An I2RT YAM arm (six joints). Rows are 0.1 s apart.
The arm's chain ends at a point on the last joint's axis. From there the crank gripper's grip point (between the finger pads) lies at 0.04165 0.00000 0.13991 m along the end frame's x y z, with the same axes.
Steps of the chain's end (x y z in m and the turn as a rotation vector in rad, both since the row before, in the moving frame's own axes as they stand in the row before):
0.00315 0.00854 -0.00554 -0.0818 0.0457 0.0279
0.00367 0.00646 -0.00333 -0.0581 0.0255 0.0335
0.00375 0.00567 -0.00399 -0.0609 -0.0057 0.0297
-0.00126 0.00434 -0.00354 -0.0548 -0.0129 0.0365
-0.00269 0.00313 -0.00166 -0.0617 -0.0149 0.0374
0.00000 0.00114 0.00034 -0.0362 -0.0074 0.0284
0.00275 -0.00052 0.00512 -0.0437 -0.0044 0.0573
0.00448 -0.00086 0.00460 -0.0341 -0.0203 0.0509
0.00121 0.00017 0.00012 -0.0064 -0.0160 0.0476
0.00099 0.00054 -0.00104 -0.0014 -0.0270 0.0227
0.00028 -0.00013 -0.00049 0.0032 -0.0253 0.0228
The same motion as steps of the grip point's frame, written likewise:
0.00931 0.02114 -0.00810 -0.0818 0.0457 0.0279
0.00706 0.01600 -0.00471 -0.0581 0.0255 0.0335
0.00281 0.01542 -0.00405 -0.0609 -0.0057 0.0297
-0.00323 0.01350 -0.00327 -0.0548 -0.0129 0.0365
-0.00497 0.01329 -0.00137 -0.0617 -0.0149 0.0374
-0.00112 0.00738 0.00053 -0.0362 -0.0074 0.0284
0.00189 0.00796 0.00512 -0.0437 -0.0044 0.0573
0.00146 0.00597 0.00530 -0.0341 -0.0203 0.0509
-0.00110 0.00300 0.00076 -0.0064 -0.0160 0.0476
-0.00281 0.00164 0.00003 -0.0014 -0.0270 0.0227
-0.00328 0.00033 0.00052 0.0032 -0.0253 0.0228

